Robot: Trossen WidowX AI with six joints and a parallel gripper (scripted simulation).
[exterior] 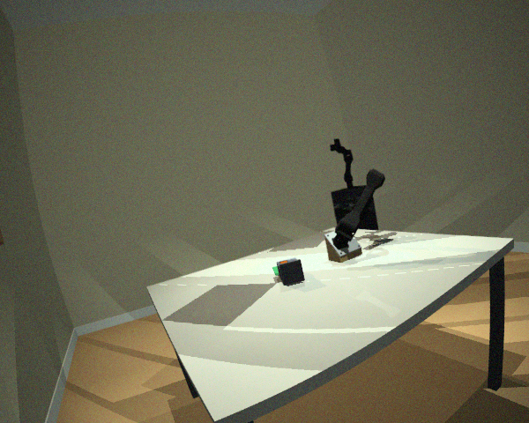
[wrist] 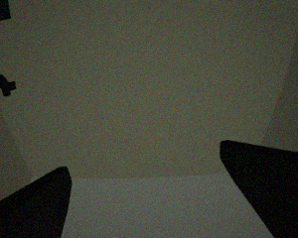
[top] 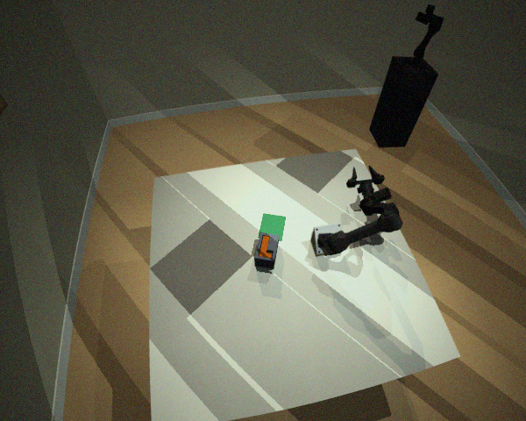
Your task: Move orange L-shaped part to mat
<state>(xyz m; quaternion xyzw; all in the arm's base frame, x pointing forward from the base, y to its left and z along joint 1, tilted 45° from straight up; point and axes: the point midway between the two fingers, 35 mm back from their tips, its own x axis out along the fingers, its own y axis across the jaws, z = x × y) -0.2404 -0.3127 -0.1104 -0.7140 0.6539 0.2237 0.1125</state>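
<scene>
Right now the orange l-shaped part is 53 cm ahead of my gripper tip, 35 cm to the left of it and 16 cm below it. Round my gripper tip: green mat (48 cm ahead, 22 cm below, 19 cm to the left).
</scene>
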